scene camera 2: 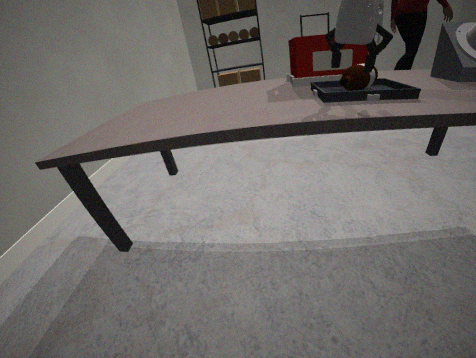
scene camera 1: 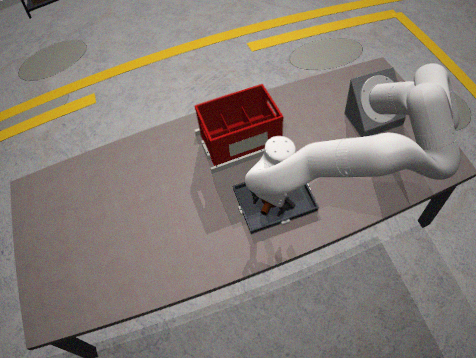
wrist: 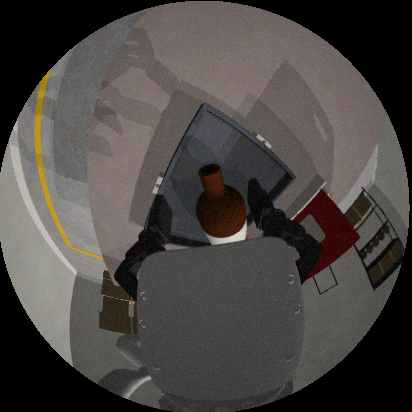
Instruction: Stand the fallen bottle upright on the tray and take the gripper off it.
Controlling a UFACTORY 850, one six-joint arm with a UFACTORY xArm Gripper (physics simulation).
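The brown bottle (scene camera 1: 266, 207) (scene camera 2: 356, 78) (wrist: 220, 210) with a white label lies on its side on the dark grey tray (scene camera 1: 254, 222) (scene camera 2: 400, 91) (wrist: 205, 130). Its neck points toward the table's front edge, and in the wrist view its base is hidden behind the gripper body. My gripper (scene camera 1: 270, 202) (scene camera 2: 353, 65) (wrist: 206, 195) is wide open, with one finger on each side of the bottle's body. In scene camera 2 its fingertips are low over the tray, around the bottle's upper part. Nothing is held. The arm hides much of the bottle in scene camera 1.
A red divided crate (scene camera 1: 217, 150) (scene camera 2: 301, 57) (wrist: 345, 225) stands behind the tray, close to the gripper. The grey wedge-shaped robot base (scene camera 1: 357, 110) is at the far right of the table. A shelf rack (scene camera 2: 230, 18) and a person (scene camera 2: 411, 30) are beyond the table.
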